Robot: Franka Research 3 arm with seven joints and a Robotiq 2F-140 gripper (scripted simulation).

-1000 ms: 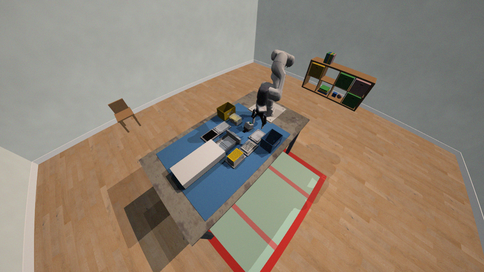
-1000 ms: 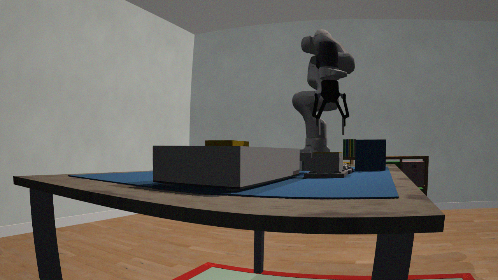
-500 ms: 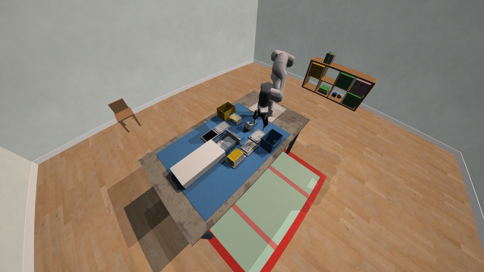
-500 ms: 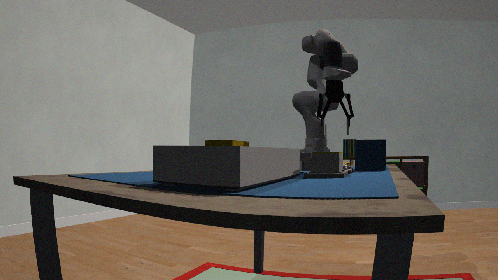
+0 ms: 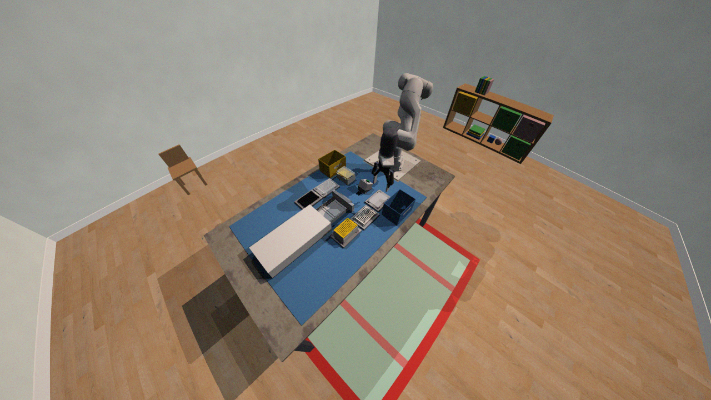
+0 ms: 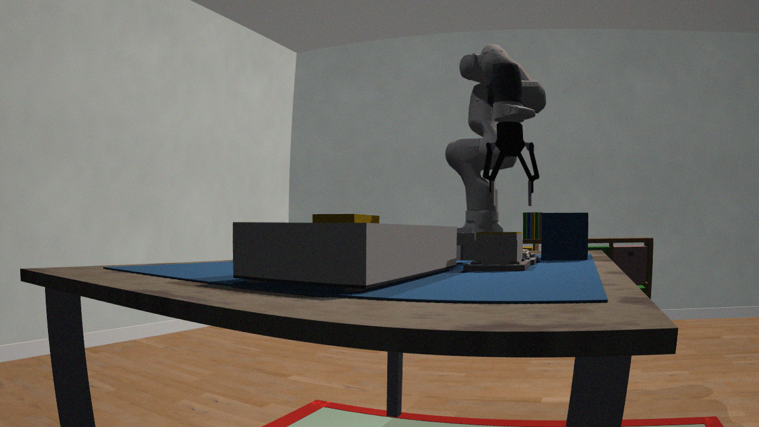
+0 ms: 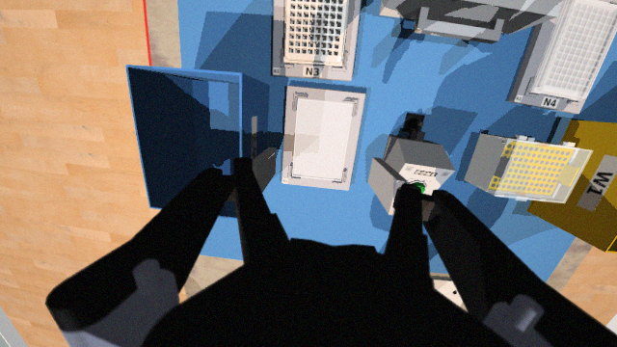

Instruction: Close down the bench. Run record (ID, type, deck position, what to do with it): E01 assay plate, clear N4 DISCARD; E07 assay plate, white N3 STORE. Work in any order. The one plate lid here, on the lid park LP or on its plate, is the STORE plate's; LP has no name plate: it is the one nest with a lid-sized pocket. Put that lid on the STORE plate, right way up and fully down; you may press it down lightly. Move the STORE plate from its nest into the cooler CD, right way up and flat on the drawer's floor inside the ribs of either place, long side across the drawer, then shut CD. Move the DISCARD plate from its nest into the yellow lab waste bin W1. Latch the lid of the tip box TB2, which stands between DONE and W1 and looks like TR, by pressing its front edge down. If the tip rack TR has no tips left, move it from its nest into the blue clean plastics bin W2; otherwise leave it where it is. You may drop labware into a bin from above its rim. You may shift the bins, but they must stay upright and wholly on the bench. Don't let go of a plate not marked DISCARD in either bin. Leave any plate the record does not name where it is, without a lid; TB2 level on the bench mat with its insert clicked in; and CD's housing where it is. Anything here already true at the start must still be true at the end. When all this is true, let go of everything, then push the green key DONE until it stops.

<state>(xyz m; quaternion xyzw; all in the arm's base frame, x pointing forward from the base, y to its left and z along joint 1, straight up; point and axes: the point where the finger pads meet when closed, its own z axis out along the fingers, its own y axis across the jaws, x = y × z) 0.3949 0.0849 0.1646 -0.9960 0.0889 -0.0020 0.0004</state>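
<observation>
The plate lid lies 15 cm below my hand. Round my hand: lid park nest (16 cm below); blue bin W2 (16 cm to the left, 13 cm below, 2 cm ahead); white plate (18 cm ahead, 15 cm below, 1 cm to the right).
</observation>
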